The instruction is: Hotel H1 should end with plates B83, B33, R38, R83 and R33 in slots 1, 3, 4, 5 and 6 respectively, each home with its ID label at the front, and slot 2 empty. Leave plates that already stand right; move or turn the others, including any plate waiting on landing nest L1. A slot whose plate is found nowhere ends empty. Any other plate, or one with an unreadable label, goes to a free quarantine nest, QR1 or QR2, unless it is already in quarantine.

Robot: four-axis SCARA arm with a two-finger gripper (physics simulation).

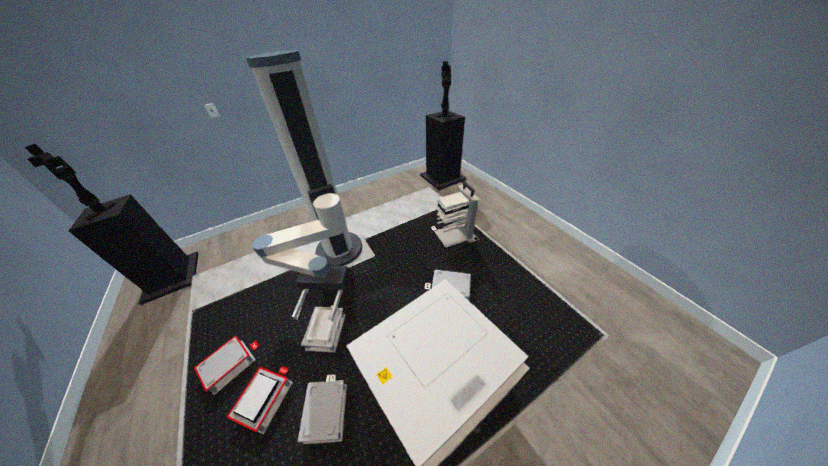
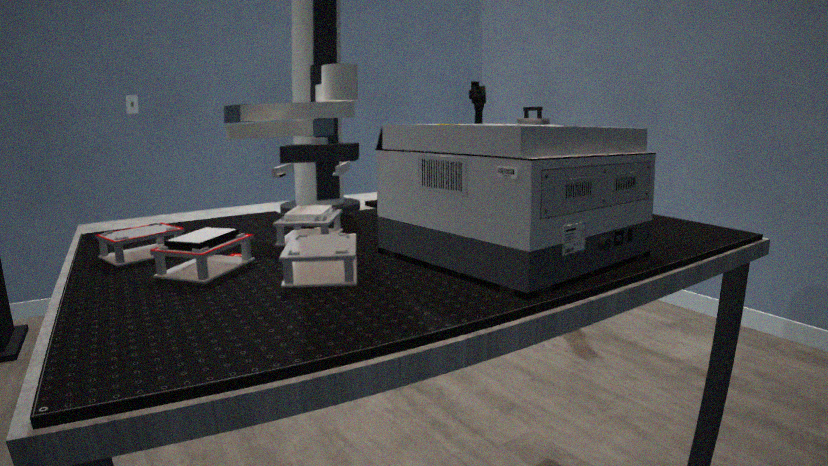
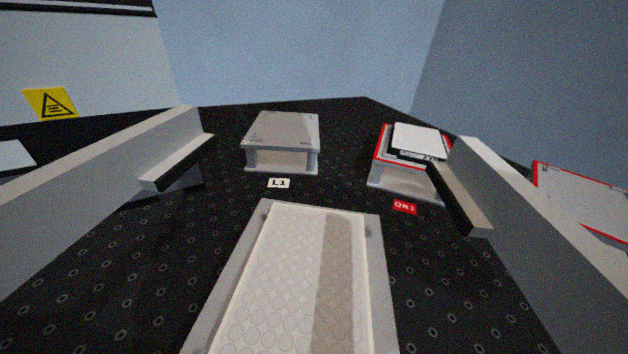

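My gripper (image 1: pixel 315 317) (image 2: pixel 311 170) (image 3: pixel 320 137) is open and empty, raised above a pale plate (image 1: pixel 320 325) (image 2: pixel 309 213) (image 3: pixel 295 270) that lies flat on a grey nest (image 3: pixel 384 290). No ID label of this plate shows. Hotel H1 (image 1: pixel 473 215) stands at the back right with several pale plates in it; their labels are too small to read. Landing nest L1 (image 1: pixel 322 411) (image 2: pixel 318 246) (image 3: pixel 285 131) bears no plate. A white-topped plate with black sides (image 1: pixel 256 397) (image 2: pixel 202 236) (image 3: pixel 419 140) lies on red-edged QR1. The other red-edged nest (image 1: pixel 224 363) (image 2: pixel 139 232) (image 3: pixel 575 200) shows no plate.
A large white instrument (image 1: pixel 434 347) (image 2: pixel 457 191) stands right of the nests, with a yellow warning sign (image 1: pixel 384 375) (image 3: pixel 51 103). Another pale nest (image 1: pixel 451 281) is partly hidden behind it. The arm's column (image 1: pixel 298 127) (image 2: pixel 303 46) rises at the back.
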